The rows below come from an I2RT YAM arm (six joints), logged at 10 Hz.
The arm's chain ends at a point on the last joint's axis. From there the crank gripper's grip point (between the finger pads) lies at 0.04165 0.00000 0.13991 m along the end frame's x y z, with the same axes.
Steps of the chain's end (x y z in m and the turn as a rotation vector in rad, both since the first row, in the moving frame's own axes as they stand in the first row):
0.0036 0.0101 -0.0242 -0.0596 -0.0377 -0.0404
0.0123 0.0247 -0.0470 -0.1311 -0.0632 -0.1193
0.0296 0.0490 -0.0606 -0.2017 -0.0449 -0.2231
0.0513 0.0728 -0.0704 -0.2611 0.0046 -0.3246
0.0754 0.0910 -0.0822 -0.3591 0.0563 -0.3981
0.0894 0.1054 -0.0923 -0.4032 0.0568 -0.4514
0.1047 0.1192 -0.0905 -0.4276 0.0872 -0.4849
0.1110 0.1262 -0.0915 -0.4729 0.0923 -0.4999
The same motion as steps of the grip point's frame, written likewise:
-0.0016 0.0169 -0.0229 -0.0596 -0.0377 -0.0404
0.0042 0.0387 -0.0455 -0.1311 -0.0632 -0.1193
0.0255 0.0685 -0.0608 -0.2017 -0.0449 -0.2231
0.0556 0.0950 -0.0735 -0.2611 0.0046 -0.3246
0.0894 0.1211 -0.0905 -0.3591 0.0563 -0.3981
0.1050 0.1385 -0.1021 -0.4032 0.0568 -0.4514
0.1252 0.1525 -0.1026 -0.4276 0.0872 -0.4849
0.1336 0.1640 -0.1059 -0.4729 0.0923 -0.4999

